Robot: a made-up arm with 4 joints. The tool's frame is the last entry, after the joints. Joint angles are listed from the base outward. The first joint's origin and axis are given. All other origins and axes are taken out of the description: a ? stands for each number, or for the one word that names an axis. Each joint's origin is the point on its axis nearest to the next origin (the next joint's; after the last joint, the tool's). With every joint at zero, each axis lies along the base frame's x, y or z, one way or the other. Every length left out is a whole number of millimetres.
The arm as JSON. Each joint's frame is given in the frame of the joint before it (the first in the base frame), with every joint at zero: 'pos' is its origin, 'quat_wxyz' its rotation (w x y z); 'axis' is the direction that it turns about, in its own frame. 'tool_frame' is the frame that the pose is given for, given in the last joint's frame.
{
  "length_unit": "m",
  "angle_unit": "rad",
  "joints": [
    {
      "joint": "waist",
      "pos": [
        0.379,
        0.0,
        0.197
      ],
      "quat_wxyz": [
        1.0,
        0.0,
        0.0,
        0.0
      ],
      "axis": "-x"
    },
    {
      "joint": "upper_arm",
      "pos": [
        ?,
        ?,
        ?
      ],
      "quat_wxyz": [
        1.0,
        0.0,
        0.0,
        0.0
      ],
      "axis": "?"
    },
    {
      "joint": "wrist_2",
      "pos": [
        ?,
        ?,
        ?
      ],
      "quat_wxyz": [
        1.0,
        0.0,
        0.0,
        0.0
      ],
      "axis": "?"
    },
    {
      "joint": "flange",
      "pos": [
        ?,
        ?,
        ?
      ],
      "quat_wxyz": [
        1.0,
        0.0,
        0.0,
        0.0
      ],
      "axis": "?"
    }
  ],
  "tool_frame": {
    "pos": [
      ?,
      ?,
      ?
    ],
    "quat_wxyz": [
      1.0,
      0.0,
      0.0,
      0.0
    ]
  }
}
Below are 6 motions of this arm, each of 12 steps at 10 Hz.
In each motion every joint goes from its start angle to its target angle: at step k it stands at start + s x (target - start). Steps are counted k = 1, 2, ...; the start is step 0. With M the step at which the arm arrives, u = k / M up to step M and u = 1 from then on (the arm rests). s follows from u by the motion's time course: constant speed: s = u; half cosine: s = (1 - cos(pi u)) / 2; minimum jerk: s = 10 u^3 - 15 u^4 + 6 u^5.
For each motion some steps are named. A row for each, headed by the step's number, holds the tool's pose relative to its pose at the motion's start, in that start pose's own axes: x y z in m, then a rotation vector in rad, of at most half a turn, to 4 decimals.
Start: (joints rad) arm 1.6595 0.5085 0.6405 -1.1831
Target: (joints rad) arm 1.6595 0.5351 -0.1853 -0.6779
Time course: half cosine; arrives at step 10
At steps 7, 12:
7: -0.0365 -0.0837 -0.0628 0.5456 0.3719 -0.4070
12: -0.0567 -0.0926 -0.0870 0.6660 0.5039 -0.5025

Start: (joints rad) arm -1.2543 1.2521 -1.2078 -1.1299
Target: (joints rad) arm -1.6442 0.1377 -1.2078 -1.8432
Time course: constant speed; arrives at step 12
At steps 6, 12:
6: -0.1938 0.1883 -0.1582 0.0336 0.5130 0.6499
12: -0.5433 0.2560 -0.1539 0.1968 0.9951 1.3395

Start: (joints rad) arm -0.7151 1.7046 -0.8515 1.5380
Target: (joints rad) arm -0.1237 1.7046 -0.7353 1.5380
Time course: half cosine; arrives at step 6
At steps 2, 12:
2: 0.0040 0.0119 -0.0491 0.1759 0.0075 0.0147
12: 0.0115 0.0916 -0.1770 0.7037 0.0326 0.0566

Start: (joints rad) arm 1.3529 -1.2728 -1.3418 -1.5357
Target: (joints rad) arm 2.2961 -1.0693 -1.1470 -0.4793
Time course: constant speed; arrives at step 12
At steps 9, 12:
9: -0.1045 -0.3504 -0.0162 0.5158 0.1658 -1.0623
12: -0.1863 -0.4101 -0.0705 0.6572 0.3385 -1.4151

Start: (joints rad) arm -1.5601 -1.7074 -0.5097 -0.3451
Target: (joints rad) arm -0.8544 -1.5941 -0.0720 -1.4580
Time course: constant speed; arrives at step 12
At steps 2, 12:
2: 0.0171 0.0390 0.0010 0.0384 0.0304 0.1755
12: 0.0053 0.1950 0.0177 0.2727 0.1043 1.0191

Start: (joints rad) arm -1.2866 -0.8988 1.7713 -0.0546
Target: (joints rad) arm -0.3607 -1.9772 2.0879 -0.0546
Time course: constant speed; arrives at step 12
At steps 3, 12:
3: -0.0312 0.0047 0.0314 0.2948 0.1050 0.0515
12: -0.0473 -0.0812 0.0046 0.9926 0.6179 -0.2250

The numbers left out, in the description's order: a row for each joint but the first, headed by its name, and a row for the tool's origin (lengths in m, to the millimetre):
upper_arm: xyz 0.0 0.114 0.115, axis -z
wrist_2: xyz -0.052 0.239 0.0, axis -y
flange: xyz -0.102 0.0 -0.003, axis -z
tool: xyz 0.254 -0.025 0.0

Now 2 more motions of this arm.
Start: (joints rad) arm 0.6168 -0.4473 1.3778 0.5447
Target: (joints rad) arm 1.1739 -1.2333 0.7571 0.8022
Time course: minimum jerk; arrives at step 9
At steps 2, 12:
2: -0.0105 -0.0037 -0.0051 0.0077 0.0835 0.0302
12: -0.1168 -0.0807 -0.0507 -0.2297 1.0868 0.5003

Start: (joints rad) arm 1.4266 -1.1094 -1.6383 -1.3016
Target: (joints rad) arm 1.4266 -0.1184 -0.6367 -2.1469
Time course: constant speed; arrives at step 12
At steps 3, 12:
3: -0.0007 0.0595 0.1068 -0.2057 -0.2857 0.1948
12: -0.0653 0.1258 0.3091 -1.0423 -0.7804 0.2900

